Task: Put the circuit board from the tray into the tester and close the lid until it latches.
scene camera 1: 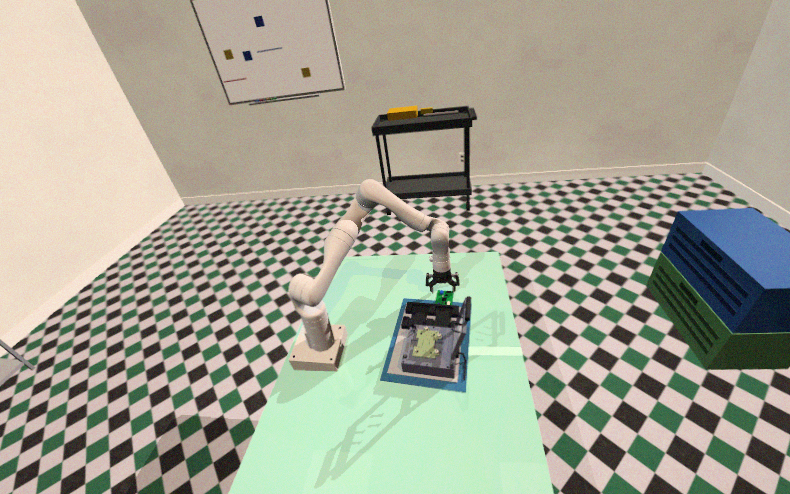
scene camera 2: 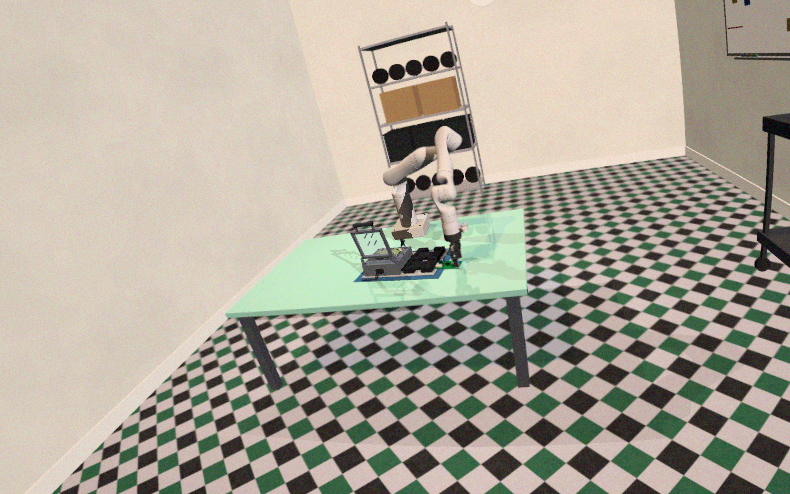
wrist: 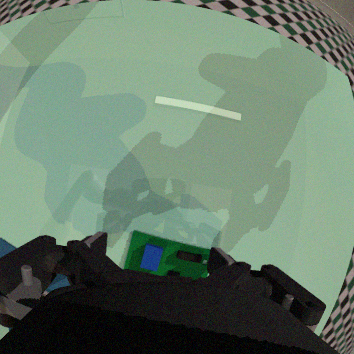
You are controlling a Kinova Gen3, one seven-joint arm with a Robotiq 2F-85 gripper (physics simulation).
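Places are measured from the arm's base along level axes (x ahead, y left, z up), in millimetres.
Where they show: gripper, fingertip midpoint: (scene camera 1: 442,291) (scene camera 2: 458,262) (wrist: 157,252); arm's base, link origin: (scene camera 1: 322,341) (scene camera 2: 409,223).
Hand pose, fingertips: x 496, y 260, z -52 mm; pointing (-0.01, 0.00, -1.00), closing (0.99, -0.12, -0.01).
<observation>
Things, the pixels of their top centre, and the offset from my fingertips. "pt": a spot on its surface instead. Level surfaces: height alone.
- green circuit board, top centre: (wrist: 158,304) (scene camera 2: 447,262) (scene camera 1: 444,297) dz +10, dx +1, dy -45 mm
- black slotted part, surface spot: (scene camera 1: 431,310) pt dz +22, dx -63, dy -127 mm
- blue mat, surface height: dz -4 mm
- green table, surface height: dz -6 mm
The green circuit board (scene camera 1: 445,297) (scene camera 2: 448,264) (wrist: 170,254) lies flat past the black slotted part (scene camera 1: 431,310) (scene camera 2: 424,260), at the far end of the blue mat (scene camera 1: 459,386). The tray under it cannot be made out clearly. My gripper (scene camera 1: 443,289) (scene camera 2: 456,262) (wrist: 157,252) is open and points down at the board, its fingertips on either side of it in the wrist view. The gripper body hides the board's near part there. The grey tester (scene camera 1: 428,365) (scene camera 2: 381,266) has a yellow-green plate on top. Its framed lid (scene camera 1: 467,308) (scene camera 2: 368,230) stands open.
The arm's base (scene camera 1: 317,355) stands on the green table (scene camera 1: 407,442) (scene camera 2: 302,291), left of the mat in scene view 1. Beyond the table are a black cart (scene camera 1: 425,121) and stacked blue and green cabinets (scene camera 1: 728,244). A shelf rack shows in scene view 2.
</observation>
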